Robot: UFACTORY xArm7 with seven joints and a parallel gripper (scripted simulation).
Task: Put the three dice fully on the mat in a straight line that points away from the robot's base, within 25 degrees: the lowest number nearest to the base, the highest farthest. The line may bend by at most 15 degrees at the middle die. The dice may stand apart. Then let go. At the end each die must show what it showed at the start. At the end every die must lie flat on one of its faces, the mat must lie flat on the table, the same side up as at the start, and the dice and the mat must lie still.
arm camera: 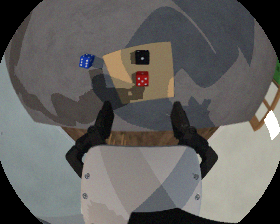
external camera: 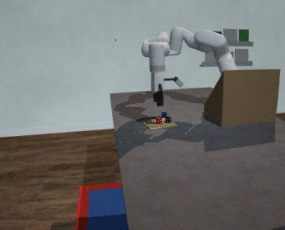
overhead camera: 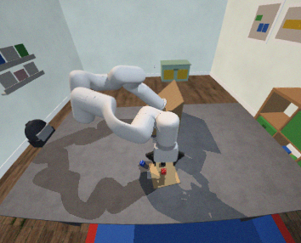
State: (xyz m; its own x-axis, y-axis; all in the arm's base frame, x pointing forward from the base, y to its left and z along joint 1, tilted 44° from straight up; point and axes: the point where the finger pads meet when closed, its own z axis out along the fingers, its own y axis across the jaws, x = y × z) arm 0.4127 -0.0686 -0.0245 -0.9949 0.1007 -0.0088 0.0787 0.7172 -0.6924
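Right now the blue die is 11 cm to the right of my hand, 10 cm below it and 6 cm behind it. The rest, counted from my hand: tan mat (11 cm below); then red die (10 cm below); then black die (10 cm below, 5 cm behind).
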